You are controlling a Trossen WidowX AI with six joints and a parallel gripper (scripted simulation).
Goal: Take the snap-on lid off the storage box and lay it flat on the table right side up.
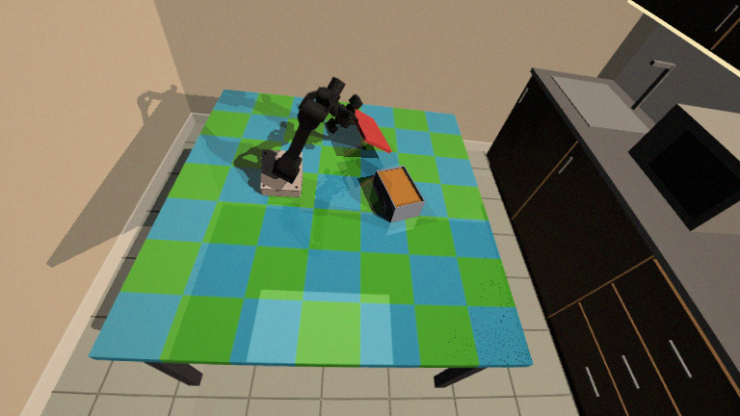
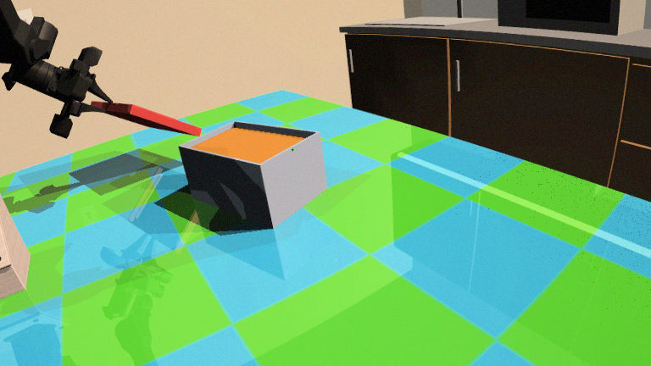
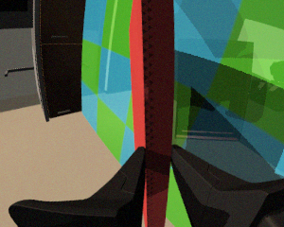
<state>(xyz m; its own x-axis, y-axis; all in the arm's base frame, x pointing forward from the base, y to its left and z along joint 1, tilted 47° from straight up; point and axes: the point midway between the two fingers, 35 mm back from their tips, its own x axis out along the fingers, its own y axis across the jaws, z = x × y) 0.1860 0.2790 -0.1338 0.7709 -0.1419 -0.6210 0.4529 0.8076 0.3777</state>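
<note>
The red lid is 60 mm ahead of my gripper tip, 30 mm to the left of it and 40 mm below it. Also, from my gripper tip: grey storage box: 220 mm ahead, 270 mm to the right, 110 mm below.
</note>
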